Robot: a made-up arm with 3 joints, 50 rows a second.
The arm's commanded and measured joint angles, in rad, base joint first. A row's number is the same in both.
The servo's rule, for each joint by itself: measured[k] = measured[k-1] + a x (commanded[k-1-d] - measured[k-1]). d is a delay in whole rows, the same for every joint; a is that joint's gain. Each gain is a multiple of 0.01, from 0.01 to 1. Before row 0 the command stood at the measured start. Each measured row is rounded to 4 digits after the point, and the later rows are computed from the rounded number. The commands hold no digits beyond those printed.
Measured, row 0:
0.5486, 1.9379, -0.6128
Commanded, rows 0 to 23:
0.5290, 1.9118, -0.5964
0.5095, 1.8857, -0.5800
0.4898, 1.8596, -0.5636
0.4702, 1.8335, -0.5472
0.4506, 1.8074, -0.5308
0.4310, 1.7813, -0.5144
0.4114, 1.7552, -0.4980
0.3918, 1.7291, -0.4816
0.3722, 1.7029, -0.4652
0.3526, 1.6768, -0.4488
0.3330, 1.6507, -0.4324
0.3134, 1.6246, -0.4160
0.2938, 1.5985, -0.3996
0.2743, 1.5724, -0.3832
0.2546, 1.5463, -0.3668
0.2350, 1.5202, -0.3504
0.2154, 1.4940, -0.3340
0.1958, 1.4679, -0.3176
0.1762, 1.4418, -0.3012
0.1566, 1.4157, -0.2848
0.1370, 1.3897, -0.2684
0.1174, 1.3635, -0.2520
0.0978, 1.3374, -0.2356
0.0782, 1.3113, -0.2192
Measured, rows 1 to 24:
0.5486, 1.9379, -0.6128
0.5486, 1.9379, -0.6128
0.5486, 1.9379, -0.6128
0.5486, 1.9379, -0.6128
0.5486, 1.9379, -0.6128
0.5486, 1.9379, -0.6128
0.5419, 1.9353, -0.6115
0.5309, 1.9303, -0.6090
0.5169, 1.9232, -0.6054
0.5010, 1.9142, -0.6007
0.4839, 1.9035, -0.5951
0.4659, 1.8913, -0.5886
0.4474, 1.8777, -0.5814
0.4285, 1.8628, -0.5734
0.4094, 1.8468, -0.5647
0.3901, 1.8298, -0.5554
0.3707, 1.8119, -0.5456
0.3512, 1.7932, -0.5352
0.3317, 1.7737, -0.5244
0.3122, 1.7536, -0.5131
0.2926, 1.7329, -0.5014
0.2730, 1.7116, -0.4893
0.2534, 1.6898, -0.4769
0.2338, 1.6676, -0.4642
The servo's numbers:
d 6
a 0.34 0.10 0.08

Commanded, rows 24 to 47:
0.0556, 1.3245, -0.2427
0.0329, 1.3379, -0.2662
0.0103, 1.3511, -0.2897
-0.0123, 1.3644, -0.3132
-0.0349, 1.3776, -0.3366
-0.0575, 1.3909, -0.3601
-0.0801, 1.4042, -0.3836
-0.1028, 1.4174, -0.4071
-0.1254, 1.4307, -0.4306
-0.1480, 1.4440, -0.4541
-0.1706, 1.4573, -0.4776
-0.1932, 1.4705, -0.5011
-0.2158, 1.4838, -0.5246
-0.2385, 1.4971, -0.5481
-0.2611, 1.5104, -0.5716
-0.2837, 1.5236, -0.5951
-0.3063, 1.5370, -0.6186
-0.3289, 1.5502, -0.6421
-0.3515, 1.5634, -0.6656
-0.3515, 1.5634, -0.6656
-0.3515, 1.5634, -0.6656
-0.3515, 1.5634, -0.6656
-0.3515, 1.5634, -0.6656
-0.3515, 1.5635, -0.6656
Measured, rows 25 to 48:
0.2142, 1.6450, -0.4512
0.1946, 1.6221, -0.4379
0.1750, 1.5989, -0.4243
0.1554, 1.5754, -0.4105
0.1358, 1.5516, -0.3965
0.1162, 1.5276, -0.3823
0.0956, 1.5073, -0.3711
0.0743, 1.4904, -0.3627
0.0525, 1.4765, -0.3569
0.0305, 1.4653, -0.3534
0.0083, 1.4565, -0.3521
-0.0141, 1.4499, -0.3527
-0.0365, 1.4453, -0.3552
-0.0590, 1.4425, -0.3594
-0.0816, 1.4413, -0.3651
-0.1042, 1.4416, -0.3722
-0.1268, 1.4432, -0.3806
-0.1494, 1.4459, -0.3902
-0.1720, 1.4497, -0.4010
-0.1946, 1.4544, -0.4128
-0.2172, 1.4600, -0.4255
-0.2398, 1.4664, -0.4391
-0.2624, 1.4735, -0.4535
-0.2850, 1.4812, -0.4686

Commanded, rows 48 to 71:
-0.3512, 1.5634, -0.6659
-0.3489, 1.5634, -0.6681
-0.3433, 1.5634, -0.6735
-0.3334, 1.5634, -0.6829
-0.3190, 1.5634, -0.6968
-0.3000, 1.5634, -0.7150
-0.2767, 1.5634, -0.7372
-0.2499, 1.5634, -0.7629
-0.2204, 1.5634, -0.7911
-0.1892, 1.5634, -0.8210
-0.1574, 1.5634, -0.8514
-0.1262, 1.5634, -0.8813
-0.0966, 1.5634, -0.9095
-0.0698, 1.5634, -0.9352
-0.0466, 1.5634, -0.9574
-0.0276, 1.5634, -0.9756
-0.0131, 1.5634, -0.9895
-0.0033, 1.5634, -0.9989
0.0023, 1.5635, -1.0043
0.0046, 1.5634, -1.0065
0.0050, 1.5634, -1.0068
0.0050, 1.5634, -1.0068
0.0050, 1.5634, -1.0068
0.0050, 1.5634, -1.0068
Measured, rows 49 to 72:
-0.3076, 1.4894, -0.4844
-0.3225, 1.4968, -0.4989
-0.3324, 1.5035, -0.5122
-0.3389, 1.5095, -0.5245
-0.3432, 1.5149, -0.5358
-0.3460, 1.5198, -0.5462
-0.3478, 1.5242, -0.5558
-0.3482, 1.5281, -0.5648
-0.3465, 1.5316, -0.5735
-0.3420, 1.5348, -0.5823
-0.3342, 1.5377, -0.5915
-0.3226, 1.5403, -0.6014
-0.3070, 1.5426, -0.6123
-0.2876, 1.5447, -0.6243
-0.2648, 1.5466, -0.6376
-0.2391, 1.5483, -0.6523
-0.2113, 1.5498, -0.6682
-0.1824, 1.5512, -0.6852
-0.1532, 1.5524, -0.7031
-0.1248, 1.5535, -0.7217
-0.0982, 1.5545, -0.7406
-0.0742, 1.5554, -0.7594
-0.0534, 1.5562, -0.7778
-0.0364, 1.5569, -0.7955

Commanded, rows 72 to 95:
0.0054, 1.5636, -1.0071
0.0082, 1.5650, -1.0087
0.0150, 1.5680, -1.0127
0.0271, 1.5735, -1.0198
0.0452, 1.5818, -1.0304
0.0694, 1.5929, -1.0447
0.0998, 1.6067, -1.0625
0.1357, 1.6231, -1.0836
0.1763, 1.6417, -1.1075
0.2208, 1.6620, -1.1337
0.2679, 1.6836, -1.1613
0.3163, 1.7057, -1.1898
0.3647, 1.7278, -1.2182
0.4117, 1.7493, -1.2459
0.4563, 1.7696, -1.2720
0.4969, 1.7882, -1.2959
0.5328, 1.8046, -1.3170
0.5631, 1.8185, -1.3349
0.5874, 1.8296, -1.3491
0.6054, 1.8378, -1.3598
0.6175, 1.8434, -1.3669
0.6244, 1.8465, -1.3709
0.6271, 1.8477, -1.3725
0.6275, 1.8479, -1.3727
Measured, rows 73 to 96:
-0.0232, 1.5576, -0.8122
-0.0137, 1.5582, -0.8277
-0.0073, 1.5587, -0.8420
-0.0031, 1.5592, -0.8552
-0.0003, 1.5596, -0.8673
0.0015, 1.5600, -0.8785
0.0028, 1.5604, -0.8888
0.0046, 1.5609, -0.8984
0.0081, 1.5616, -0.9075
0.0146, 1.5628, -0.9165
0.0250, 1.5647, -0.9256
0.0401, 1.5675, -0.9351
0.0604, 1.5714, -0.9453
0.0860, 1.5766, -0.9564
0.1167, 1.5831, -0.9685
0.1521, 1.5910, -0.9817
0.1915, 1.6003, -0.9961
0.2339, 1.6108, -1.0116
0.2784, 1.6225, -1.0281
0.3237, 1.6352, -1.0455
0.3688, 1.6486, -1.0636
0.4124, 1.6626, -1.0822
0.4533, 1.6768, -1.1010
0.4906, 1.6910, -1.1197

